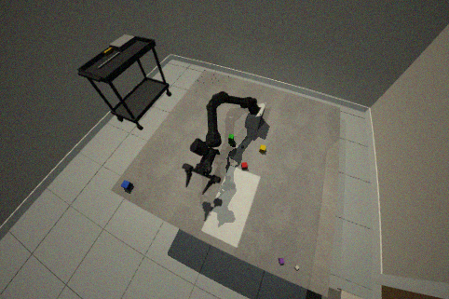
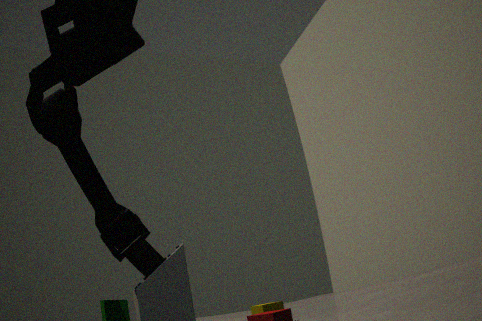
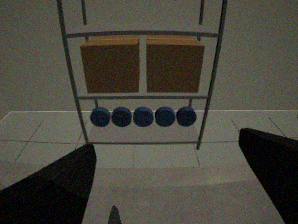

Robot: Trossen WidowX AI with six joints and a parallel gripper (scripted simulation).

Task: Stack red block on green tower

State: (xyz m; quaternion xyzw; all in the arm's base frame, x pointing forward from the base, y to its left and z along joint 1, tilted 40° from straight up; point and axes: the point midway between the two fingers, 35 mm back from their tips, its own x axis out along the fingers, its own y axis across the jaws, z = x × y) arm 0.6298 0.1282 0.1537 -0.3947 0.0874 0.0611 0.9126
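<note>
Now: the red block 33 cm behind my gripper tip, 11 cm to the left of it and 22 cm below it. Round my gripper tip: blue block: 18 cm ahead, 43 cm to the right, 22 cm below; small purple block: 2 cm ahead, 51 cm to the left, 23 cm below; white block: 1 cm ahead, 59 cm to the left, 23 cm below.
</note>
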